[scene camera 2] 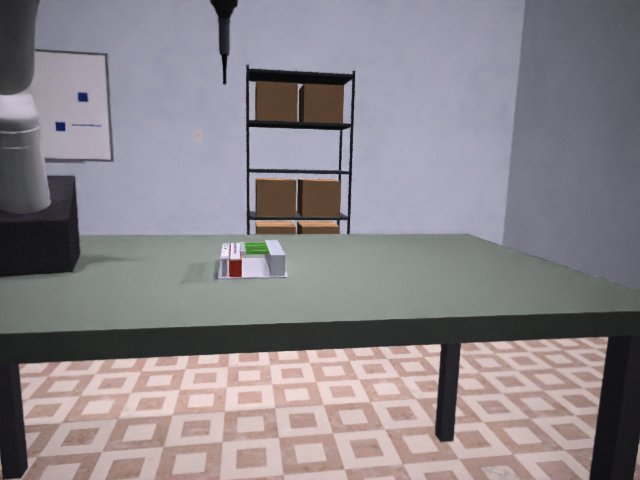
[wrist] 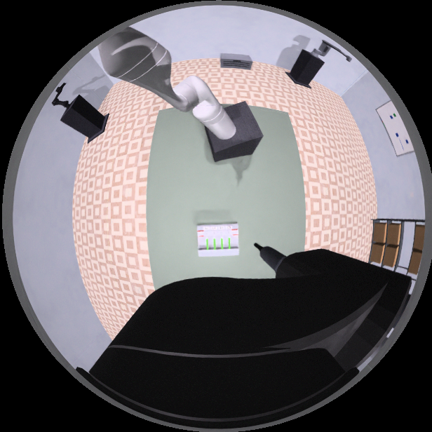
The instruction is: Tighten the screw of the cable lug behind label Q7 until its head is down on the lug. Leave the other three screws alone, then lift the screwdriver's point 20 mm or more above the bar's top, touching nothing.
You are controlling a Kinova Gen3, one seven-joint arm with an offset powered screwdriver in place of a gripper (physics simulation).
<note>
In view: a base plate (scene camera 2: 252,268).
</note>
